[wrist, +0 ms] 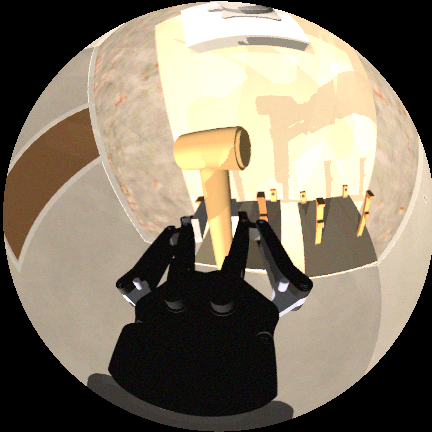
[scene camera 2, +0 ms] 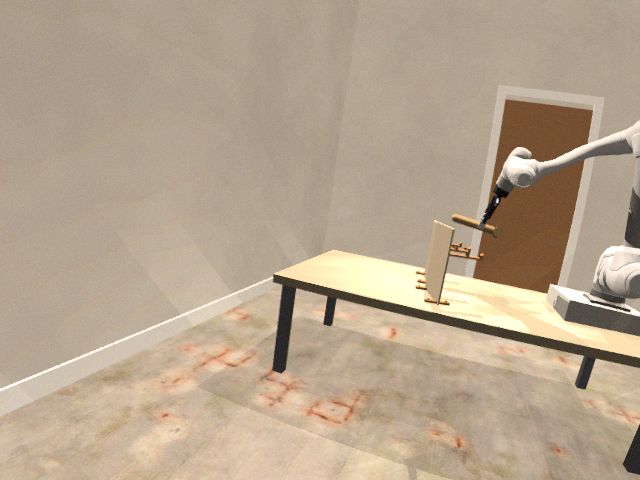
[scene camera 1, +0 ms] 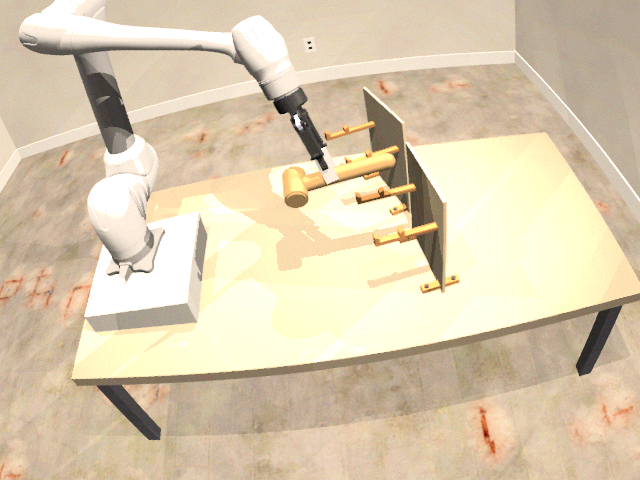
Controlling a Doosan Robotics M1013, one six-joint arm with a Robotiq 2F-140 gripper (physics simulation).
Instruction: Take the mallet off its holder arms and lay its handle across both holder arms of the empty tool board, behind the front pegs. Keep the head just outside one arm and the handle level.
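Frame: origin at the arm's base, x ahead, y left, z up, level; millimetres.
Where they show: gripper, between the fingertips: (wrist: 218, 207) (scene camera 2: 480, 227) (scene camera 1: 332, 177); arm's base, origin of its link: (scene camera 2: 605, 303) (scene camera 1: 136, 253).
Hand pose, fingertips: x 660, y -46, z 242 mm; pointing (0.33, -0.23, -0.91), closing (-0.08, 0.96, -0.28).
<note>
Things, the pixels of their centre, and the offset from my fingertips. "spot": a spot on its surface instead. Level surfaces: height alone.
- mallet's handle, a spot on its surface: (scene camera 1: 367, 167) spot: 85 mm ahead, 6 mm right, 26 mm up
- mallet's head, middle of its body: (wrist: 211, 148) (scene camera 1: 295, 187) 92 mm back, 11 mm right, 11 mm down
- wooden table, height of its surface: 333 mm down
My gripper (scene camera 1: 328, 173) (scene camera 2: 481, 225) (wrist: 218, 207) is shut on the mallet's handle (scene camera 1: 367, 167) (scene camera 2: 465, 221) and holds it in the air above the table. The mallet's head (scene camera 1: 295, 187) (wrist: 212, 148) is on the robot-base side; the handle's free end points toward the boards. In scene view 2 the mallet is higher than the holder arms. Two upright tool boards stand side by side, a far one (scene camera 1: 383, 129) (wrist: 274, 215) and a near one (scene camera 1: 426, 206) (wrist: 340, 240). Two pegged holder arms (scene camera 1: 385, 192) (scene camera 1: 405, 235) project from the near board. The far board's arms (scene camera 1: 348, 130) are partly behind the handle.
The boards stand on small feet (scene camera 1: 439, 284) on the wooden table (scene camera 1: 320, 330) (scene camera 2: 361, 273). The robot's white base block (scene camera 1: 144, 289) (wrist: 245, 32) stands at the table's other end. The mallet's shadow falls on the table between block and boards.
</note>
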